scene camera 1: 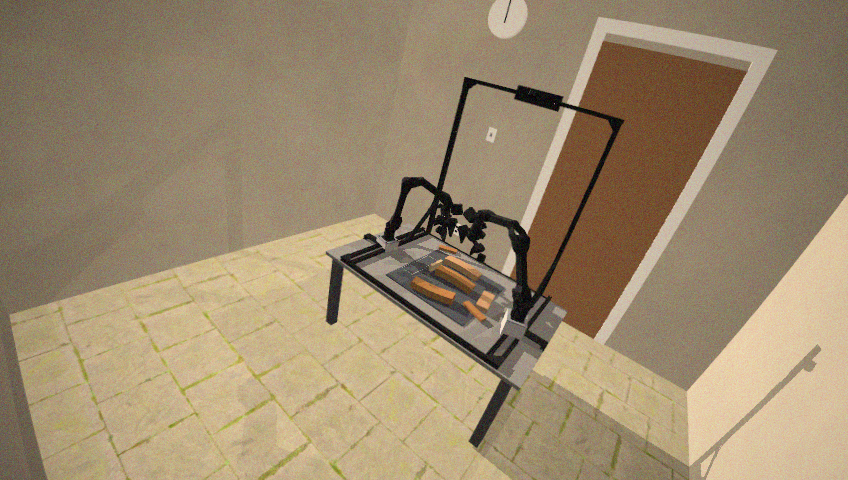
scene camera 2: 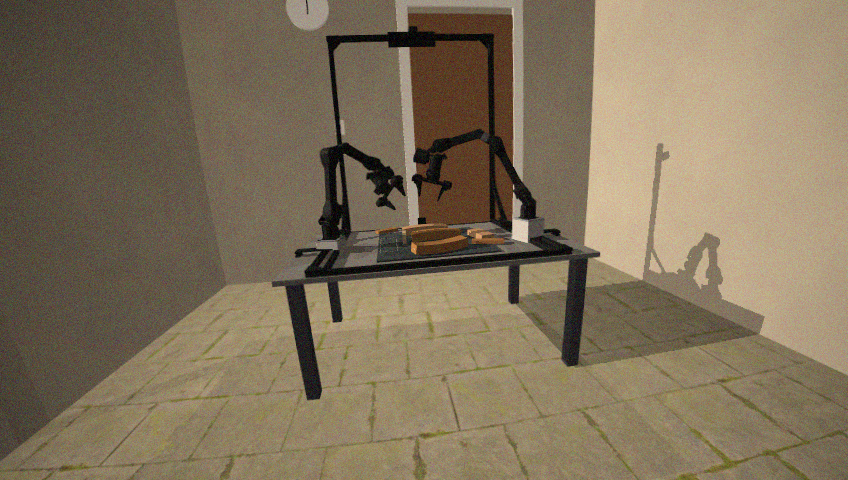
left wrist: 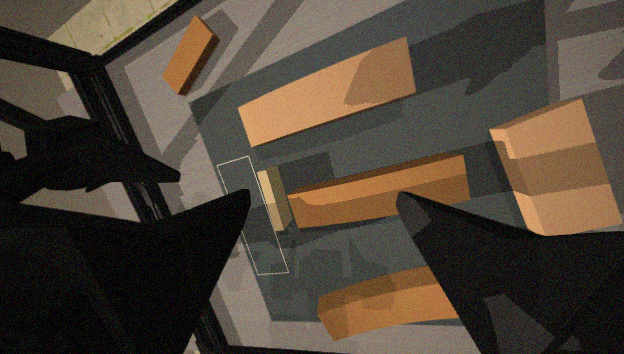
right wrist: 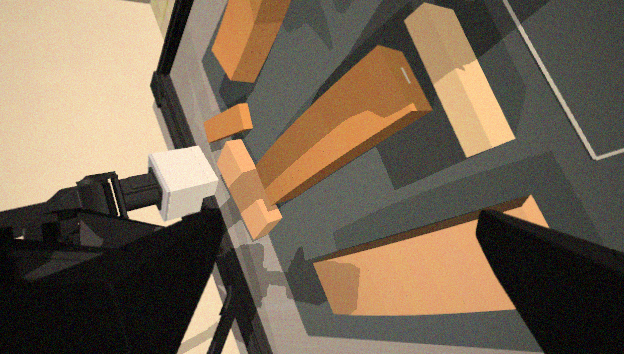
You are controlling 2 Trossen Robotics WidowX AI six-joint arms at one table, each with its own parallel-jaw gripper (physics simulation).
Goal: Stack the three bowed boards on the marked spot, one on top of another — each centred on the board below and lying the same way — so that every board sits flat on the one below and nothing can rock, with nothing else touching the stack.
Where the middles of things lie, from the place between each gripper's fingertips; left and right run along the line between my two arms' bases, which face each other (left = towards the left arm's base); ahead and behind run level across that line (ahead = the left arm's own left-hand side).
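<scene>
From the tan block [right wrist: 475,115], I find my left hand 130 mm to the left of it, 50 mm short of it and 170 mm above it.
As for my right hand, the tan block is 60 mm ahead of my right hand, 10 mm to the left of it and 160 mm below it.
</scene>
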